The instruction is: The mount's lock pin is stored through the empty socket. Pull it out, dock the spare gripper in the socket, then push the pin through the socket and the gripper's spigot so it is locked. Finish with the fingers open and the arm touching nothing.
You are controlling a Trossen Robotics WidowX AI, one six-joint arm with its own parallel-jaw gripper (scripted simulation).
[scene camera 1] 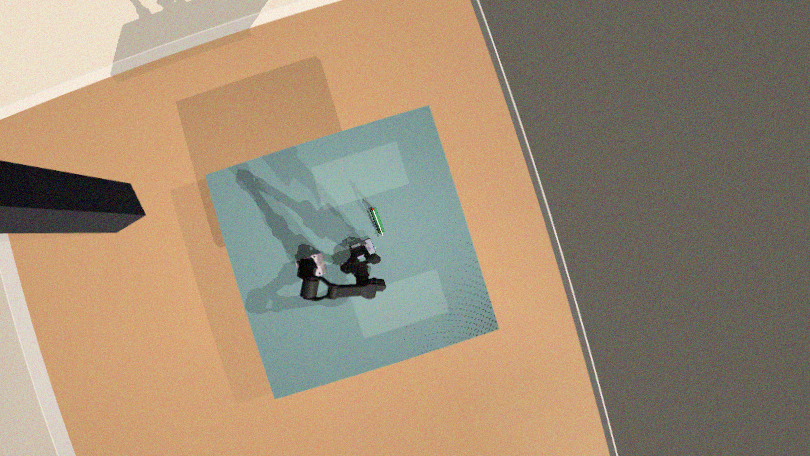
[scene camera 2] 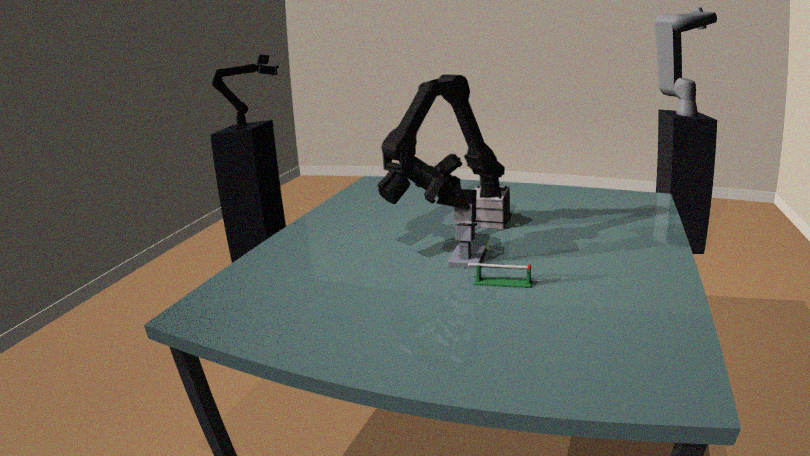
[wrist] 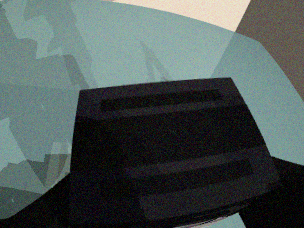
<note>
The gripper holds a spare gripper.
The gripper shows as well in the wrist view.
</note>
